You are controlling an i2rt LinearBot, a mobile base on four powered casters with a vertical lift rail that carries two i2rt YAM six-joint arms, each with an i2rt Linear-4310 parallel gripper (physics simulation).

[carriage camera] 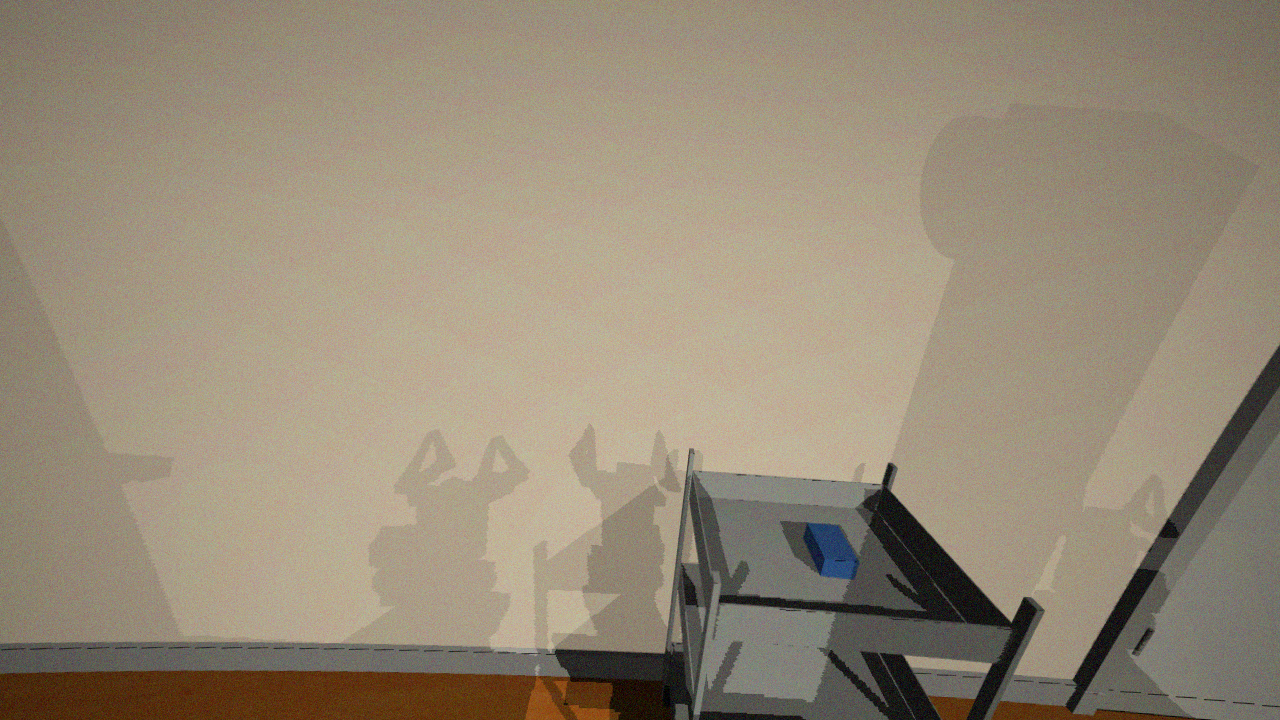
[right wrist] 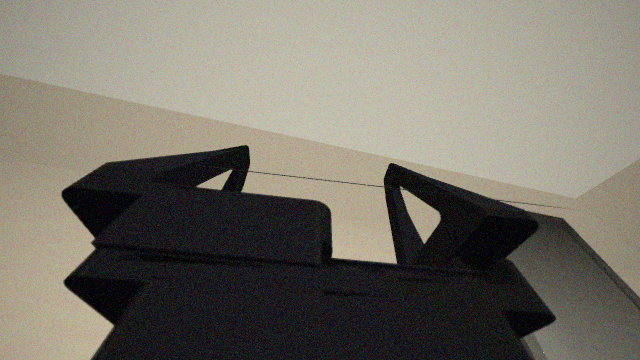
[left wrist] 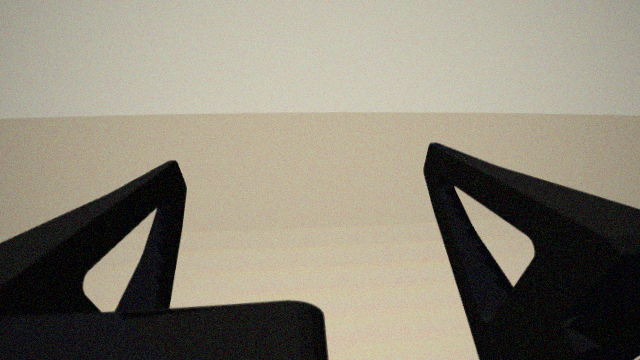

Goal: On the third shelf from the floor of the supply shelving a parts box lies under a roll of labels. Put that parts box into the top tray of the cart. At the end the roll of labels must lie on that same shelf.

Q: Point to a grey cart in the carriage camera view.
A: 760, 626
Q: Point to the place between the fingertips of my left gripper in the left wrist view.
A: At 305, 164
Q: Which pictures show my right gripper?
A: The right wrist view only.
